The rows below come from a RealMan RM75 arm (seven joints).
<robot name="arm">
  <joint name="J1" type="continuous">
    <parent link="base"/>
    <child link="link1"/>
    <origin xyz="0 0 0.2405" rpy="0 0 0"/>
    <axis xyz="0 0 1"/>
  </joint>
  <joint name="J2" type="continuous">
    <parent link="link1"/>
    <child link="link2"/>
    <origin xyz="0 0 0" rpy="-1.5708 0 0"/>
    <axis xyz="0 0 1"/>
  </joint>
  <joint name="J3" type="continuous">
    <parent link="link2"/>
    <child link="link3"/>
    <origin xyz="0 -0.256 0" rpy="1.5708 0 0"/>
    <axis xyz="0 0 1"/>
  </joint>
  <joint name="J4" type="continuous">
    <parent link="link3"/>
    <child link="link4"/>
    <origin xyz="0 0 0" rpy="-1.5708 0 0"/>
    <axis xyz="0 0 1"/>
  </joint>
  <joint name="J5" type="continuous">
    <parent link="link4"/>
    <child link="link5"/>
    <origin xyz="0 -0.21 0" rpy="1.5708 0 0"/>
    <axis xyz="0 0 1"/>
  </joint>
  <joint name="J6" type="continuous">
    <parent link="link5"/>
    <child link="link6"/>
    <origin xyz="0 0 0" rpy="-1.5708 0 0"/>
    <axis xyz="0 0 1"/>
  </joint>
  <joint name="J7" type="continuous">
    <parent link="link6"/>
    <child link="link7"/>
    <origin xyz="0 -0.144 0" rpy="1.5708 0 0"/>
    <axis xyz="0 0 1"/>
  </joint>
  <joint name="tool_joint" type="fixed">
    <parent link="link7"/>
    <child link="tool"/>
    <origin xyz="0 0 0" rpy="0 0 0"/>
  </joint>
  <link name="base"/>
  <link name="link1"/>
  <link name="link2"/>
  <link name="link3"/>
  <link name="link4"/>
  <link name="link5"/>
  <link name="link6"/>
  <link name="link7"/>
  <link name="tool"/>
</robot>
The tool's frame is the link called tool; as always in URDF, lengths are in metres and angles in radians. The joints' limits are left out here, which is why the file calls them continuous.
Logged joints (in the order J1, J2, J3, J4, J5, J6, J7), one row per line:
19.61 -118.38 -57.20 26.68 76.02 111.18 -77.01
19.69 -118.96 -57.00 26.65 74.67 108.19 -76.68
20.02 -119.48 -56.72 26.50 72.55 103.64 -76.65
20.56 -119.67 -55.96 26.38 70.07 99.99 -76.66
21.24 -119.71 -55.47 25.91 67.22 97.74 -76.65
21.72 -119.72 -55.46 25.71 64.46 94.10 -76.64
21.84 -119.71 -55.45 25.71 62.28 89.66 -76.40
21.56 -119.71 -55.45 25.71 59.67 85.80 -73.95
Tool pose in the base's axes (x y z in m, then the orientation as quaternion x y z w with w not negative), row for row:
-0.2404 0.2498 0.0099 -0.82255 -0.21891 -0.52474 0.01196
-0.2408 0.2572 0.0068 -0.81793 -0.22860 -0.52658 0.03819
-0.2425 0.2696 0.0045 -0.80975 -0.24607 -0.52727 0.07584
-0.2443 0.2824 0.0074 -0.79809 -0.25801 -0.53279 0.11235
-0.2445 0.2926 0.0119 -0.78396 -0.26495 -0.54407 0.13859
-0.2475 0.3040 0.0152 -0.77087 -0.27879 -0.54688 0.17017
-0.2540 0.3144 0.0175 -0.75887 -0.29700 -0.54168 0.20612
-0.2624 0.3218 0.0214 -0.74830 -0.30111 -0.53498 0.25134
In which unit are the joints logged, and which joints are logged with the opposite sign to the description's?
The joints are logged in degrees. Opposite sign: J1, J3.
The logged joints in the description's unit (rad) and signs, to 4 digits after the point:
-0.3423 -2.0661 0.9983 0.4657 1.3268 1.9405 -1.3441
-0.3437 -2.0762 0.9948 0.4651 1.3032 1.8883 -1.3383
-0.3494 -2.0853 0.9900 0.4625 1.2662 1.8089 -1.3378
-0.3588 -2.0886 0.9767 0.4604 1.2230 1.7452 -1.3380
-0.3707 -2.0893 0.9681 0.4522 1.1732 1.7059 -1.3378
-0.3791 -2.0895 0.9680 0.4487 1.1250 1.6424 -1.3376
-0.3812 -2.0893 0.9678 0.4487 1.0870 1.5649 -1.3334
-0.3763 -2.0893 0.9678 0.4487 1.0414 1.4975 -1.2907

